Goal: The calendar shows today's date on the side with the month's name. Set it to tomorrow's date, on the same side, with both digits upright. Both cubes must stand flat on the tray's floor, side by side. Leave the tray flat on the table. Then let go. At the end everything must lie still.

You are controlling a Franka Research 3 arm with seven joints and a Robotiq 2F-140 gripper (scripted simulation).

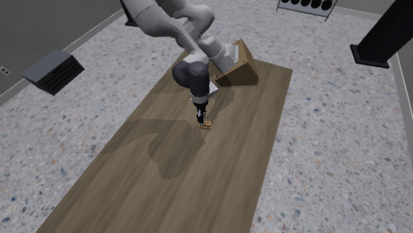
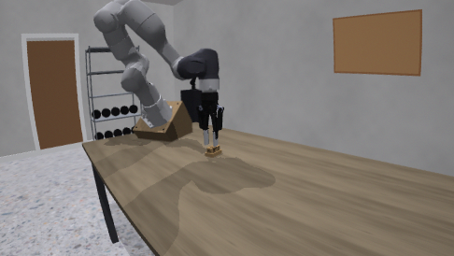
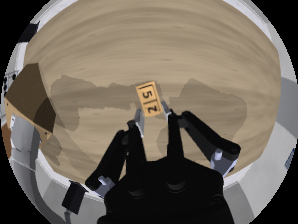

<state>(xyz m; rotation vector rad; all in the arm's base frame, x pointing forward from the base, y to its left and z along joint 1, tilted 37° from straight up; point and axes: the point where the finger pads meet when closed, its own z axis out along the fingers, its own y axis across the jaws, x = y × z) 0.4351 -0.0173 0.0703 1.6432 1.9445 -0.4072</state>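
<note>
Now: hand 6 cm above the cube. From my hand the other things lie so: tray (7 cm below, 2 cm to the left).
</note>
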